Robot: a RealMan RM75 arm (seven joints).
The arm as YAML. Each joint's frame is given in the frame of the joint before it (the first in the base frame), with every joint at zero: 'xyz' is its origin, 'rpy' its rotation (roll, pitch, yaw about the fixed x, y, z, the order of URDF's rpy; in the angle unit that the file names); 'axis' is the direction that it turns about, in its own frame. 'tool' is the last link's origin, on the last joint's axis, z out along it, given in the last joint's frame.
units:
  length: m
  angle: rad
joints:
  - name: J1
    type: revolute
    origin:
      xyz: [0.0, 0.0, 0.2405]
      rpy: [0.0, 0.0, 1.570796]
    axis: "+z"
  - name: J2
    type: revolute
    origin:
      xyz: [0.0, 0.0, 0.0]
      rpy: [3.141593, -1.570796, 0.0]
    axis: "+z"
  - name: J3
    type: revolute
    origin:
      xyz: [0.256, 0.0, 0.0]
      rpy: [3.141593, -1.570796, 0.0]
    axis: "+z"
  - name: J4
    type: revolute
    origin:
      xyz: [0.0, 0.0, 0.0]
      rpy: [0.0, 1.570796, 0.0]
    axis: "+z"
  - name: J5
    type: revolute
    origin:
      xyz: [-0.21, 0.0, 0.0]
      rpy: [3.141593, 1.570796, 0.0]
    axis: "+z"
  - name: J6
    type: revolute
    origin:
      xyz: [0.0, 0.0, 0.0]
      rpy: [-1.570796, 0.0, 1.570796]
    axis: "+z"
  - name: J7
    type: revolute
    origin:
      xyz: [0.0, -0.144, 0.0]
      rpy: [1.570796, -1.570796, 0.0]
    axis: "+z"
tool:
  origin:
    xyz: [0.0, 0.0, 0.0]
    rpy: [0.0, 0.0, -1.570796]
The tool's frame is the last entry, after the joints.
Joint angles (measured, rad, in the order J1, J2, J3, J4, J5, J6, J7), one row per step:
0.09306 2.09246 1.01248 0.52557 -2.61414 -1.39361 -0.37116
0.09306 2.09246 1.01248 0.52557 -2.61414 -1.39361 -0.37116
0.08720 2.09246 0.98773 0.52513 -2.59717 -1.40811 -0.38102
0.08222 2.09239 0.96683 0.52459 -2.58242 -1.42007 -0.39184
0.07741 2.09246 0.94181 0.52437 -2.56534 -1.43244 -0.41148
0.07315 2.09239 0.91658 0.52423 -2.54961 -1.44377 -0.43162
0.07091 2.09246 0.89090 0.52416 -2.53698 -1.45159 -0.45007
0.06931 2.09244 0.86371 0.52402 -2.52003 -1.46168 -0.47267
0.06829 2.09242 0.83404 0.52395 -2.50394 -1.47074 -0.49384
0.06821 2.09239 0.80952 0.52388 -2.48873 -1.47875 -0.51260
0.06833 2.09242 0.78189 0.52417 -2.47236 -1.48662 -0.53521
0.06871 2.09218 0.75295 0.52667 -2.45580 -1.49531 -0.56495
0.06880 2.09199 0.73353 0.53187 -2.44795 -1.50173 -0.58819
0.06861 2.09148 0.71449 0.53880 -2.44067 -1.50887 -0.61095
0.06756 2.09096 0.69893 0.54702 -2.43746 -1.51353 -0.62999
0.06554 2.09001 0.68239 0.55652 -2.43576 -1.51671 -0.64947
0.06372 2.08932 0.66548 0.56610 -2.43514 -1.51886 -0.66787
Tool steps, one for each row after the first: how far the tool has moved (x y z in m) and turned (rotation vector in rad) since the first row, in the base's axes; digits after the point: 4 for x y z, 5 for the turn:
0.0000 0.0000 0.0000 0.00000 0.00000 0.00000
-0.0007 -0.0038 -0.0017 0.00154 -0.00107 0.00388
-0.0012 -0.0070 -0.0031 0.00373 -0.00430 0.00603
-0.0020 -0.0104 -0.0051 0.00713 -0.01459 0.00805
-0.0030 -0.0137 -0.0072 0.00913 -0.02620 0.01076
-0.0046 -0.0164 -0.0100 0.00605 -0.03798 0.01568
-0.0061 -0.0191 -0.0125 0.00721 -0.05158 0.01983
-0.0080 -0.0219 -0.0155 0.00467 -0.06447 0.02590
-0.0096 -0.0240 -0.0177 0.00453 -0.07546 0.03038
-0.0114 -0.0263 -0.0204 0.00382 -0.08946 0.03546
-0.0138 -0.0285 -0.0230 0.00614 -0.10852 0.04230
-0.0166 -0.0300 -0.0250 0.00896 -0.12270 0.05121
-0.0197 -0.0315 -0.0266 0.01291 -0.13524 0.06138
-0.0227 -0.0329 -0.0283 0.01497 -0.14509 0.07153
-0.0259 -0.0347 -0.0303 0.01500 -0.15547 0.08218
-0.0292 -0.0365 -0.0326 0.01316 -0.16495 0.09366

